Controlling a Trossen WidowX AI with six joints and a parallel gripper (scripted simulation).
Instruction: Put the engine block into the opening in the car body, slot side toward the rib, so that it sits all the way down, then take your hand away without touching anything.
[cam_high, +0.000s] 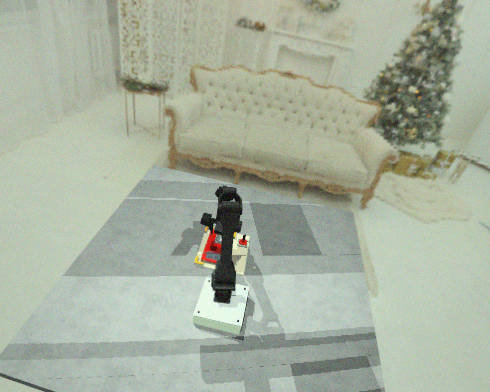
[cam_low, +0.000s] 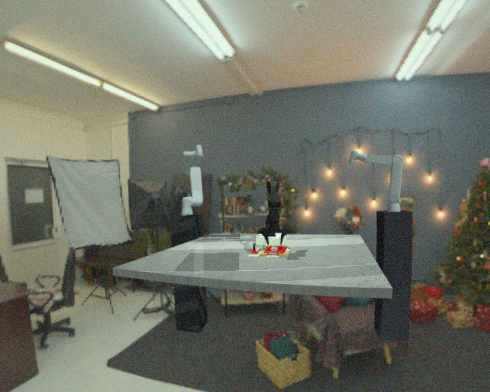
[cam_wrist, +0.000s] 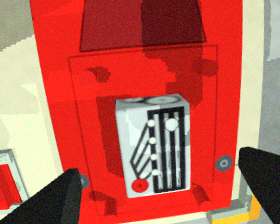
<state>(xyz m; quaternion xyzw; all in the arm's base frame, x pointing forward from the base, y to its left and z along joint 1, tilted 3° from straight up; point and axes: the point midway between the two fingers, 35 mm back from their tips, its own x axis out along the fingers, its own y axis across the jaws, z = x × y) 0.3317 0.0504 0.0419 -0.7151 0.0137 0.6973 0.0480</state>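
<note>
Now: the engine block 30 mm below my gripper tip.
</note>
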